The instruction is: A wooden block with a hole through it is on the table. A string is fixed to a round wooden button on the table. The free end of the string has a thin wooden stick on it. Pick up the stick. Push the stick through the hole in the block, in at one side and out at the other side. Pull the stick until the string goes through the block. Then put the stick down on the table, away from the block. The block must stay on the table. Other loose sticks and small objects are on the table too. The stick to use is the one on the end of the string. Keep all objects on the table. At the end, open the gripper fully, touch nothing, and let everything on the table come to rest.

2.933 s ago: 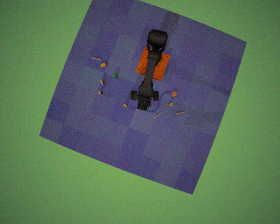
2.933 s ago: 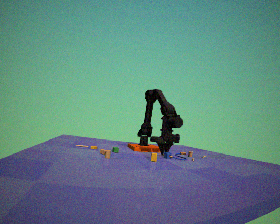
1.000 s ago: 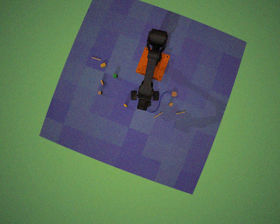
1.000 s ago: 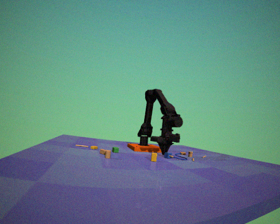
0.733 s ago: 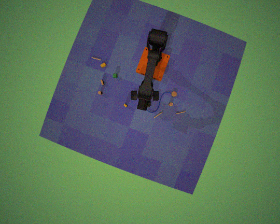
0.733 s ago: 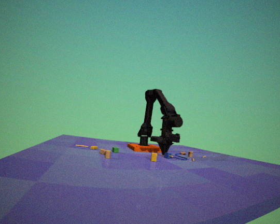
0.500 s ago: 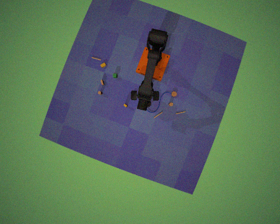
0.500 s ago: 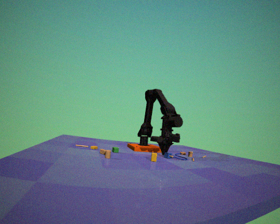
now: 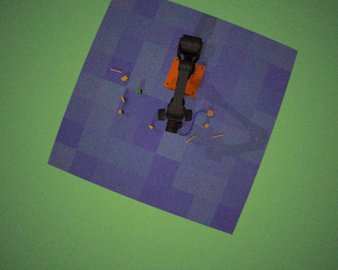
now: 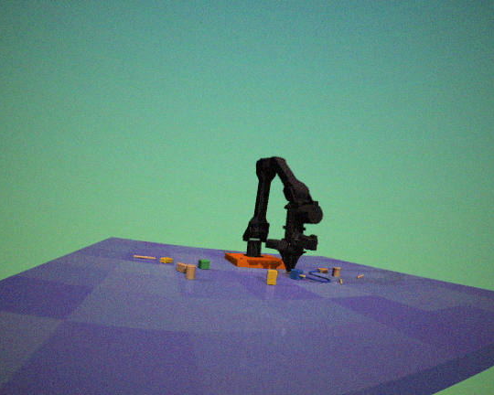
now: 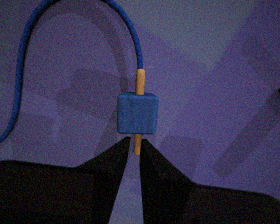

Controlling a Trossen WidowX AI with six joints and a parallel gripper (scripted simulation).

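The blue block is 3 cm ahead of my gripper tip and 1 cm to the left of it. The rest, counted from my gripper tip: thin wooden stick 4 cm ahead, 1 cm to the left; wooden cylinder 1 cm ahead, 20 cm to the left; round wooden button 7 cm behind, 21 cm to the left, 1 cm below.
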